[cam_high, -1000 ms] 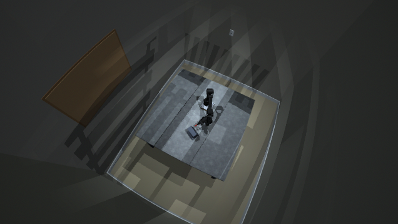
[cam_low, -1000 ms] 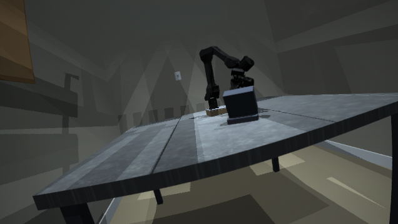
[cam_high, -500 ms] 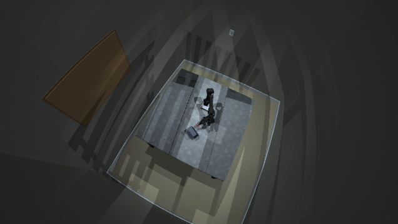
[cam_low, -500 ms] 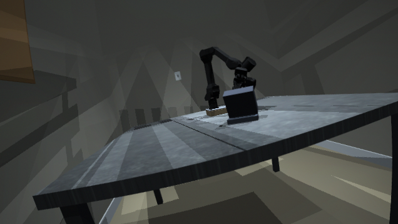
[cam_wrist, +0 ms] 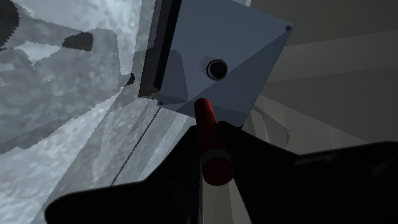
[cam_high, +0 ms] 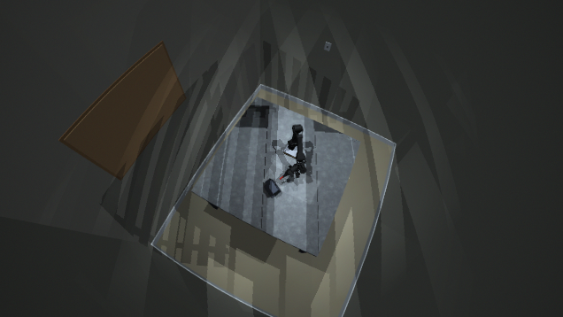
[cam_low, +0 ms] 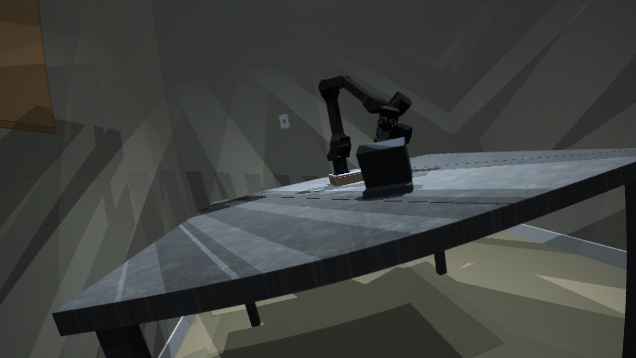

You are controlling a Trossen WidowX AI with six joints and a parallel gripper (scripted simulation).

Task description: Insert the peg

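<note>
My gripper tip is now 11 cm short of the sloped panel block, 4 cm above it and 3 cm to the left of it. Round my gripper tip: peg (1 cm to the left, 1 cm behind, 1 cm above).
</note>
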